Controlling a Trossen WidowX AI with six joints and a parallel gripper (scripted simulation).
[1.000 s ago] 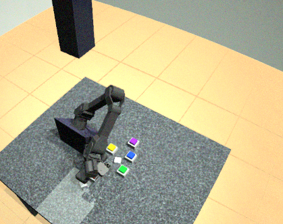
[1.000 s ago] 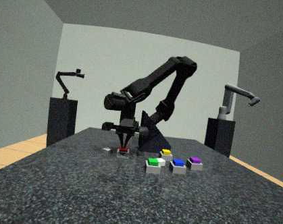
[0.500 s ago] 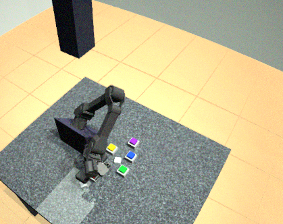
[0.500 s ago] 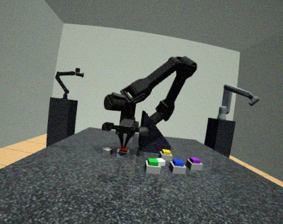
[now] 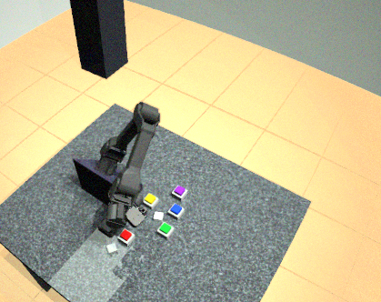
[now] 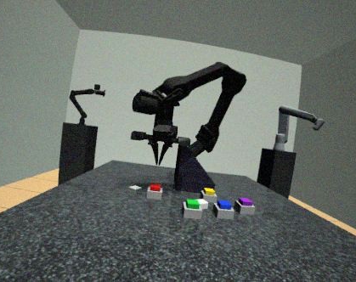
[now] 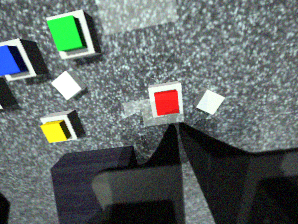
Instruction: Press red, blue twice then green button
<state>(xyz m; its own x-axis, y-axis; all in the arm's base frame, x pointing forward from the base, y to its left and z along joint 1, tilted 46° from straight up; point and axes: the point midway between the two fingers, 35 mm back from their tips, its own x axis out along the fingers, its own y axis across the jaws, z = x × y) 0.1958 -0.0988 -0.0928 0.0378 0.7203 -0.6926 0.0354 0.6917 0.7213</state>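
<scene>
My gripper tip is now 100 mm short of the blue button, 200 mm to the right of it and 80 mm above it. From my gripper tip the other things lie so: yellow button 20 mm behind, 190 mm to the left, 80 mm below; then green button 110 mm ahead, 110 mm to the left, 80 mm below; then red button 80 mm below.
</scene>
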